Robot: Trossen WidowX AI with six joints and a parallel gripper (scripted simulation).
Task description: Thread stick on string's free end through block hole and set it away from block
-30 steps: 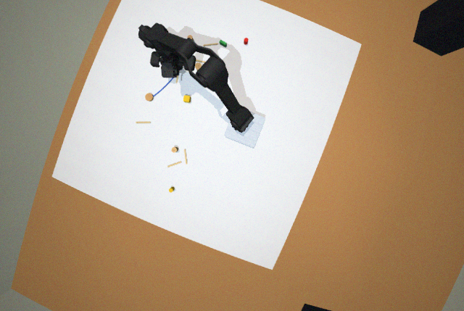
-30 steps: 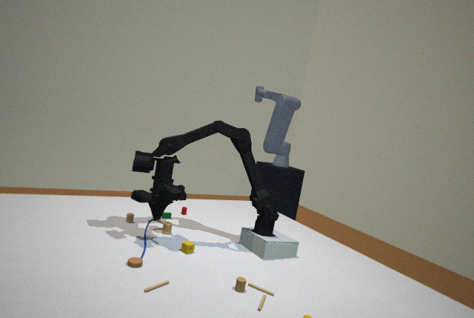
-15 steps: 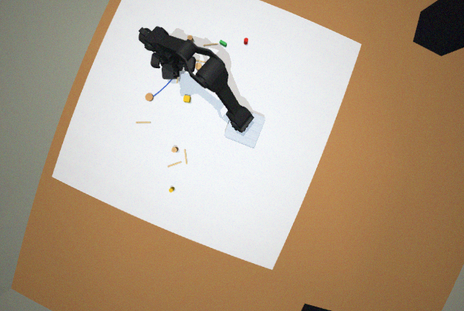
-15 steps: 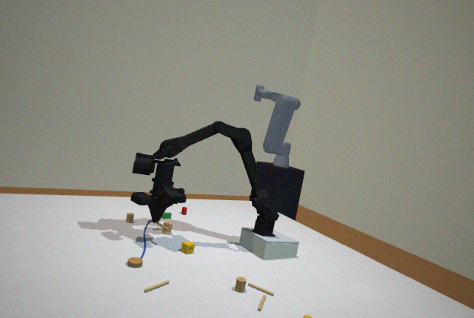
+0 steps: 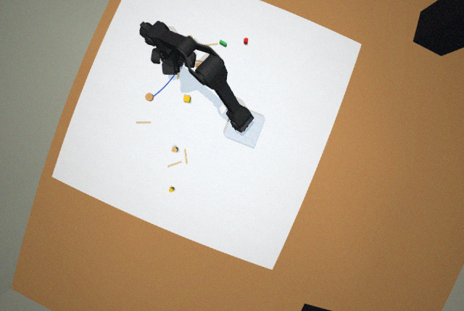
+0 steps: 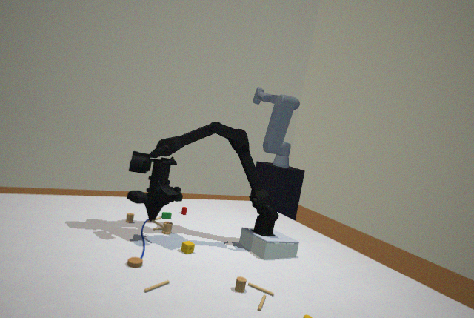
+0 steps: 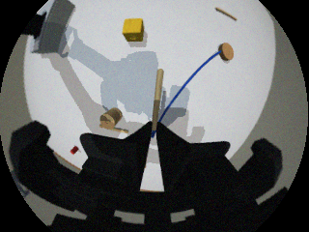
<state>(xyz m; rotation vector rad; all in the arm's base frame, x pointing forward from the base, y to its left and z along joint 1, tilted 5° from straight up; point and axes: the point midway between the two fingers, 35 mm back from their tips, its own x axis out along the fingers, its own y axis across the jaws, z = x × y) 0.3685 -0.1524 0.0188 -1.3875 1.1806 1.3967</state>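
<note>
Now: the tan wooden block 8 cm behind my gripper tip, 4 cm to the right of it and 4 cm below it. The rest, counted from my gripper tip: yellow cube: 13 cm to the left, 8 cm behind, 4 cm below; round wooden button: 19 cm to the left, 11 cm ahead, 5 cm below; thin wooden stick: 2 cm to the left.
</note>
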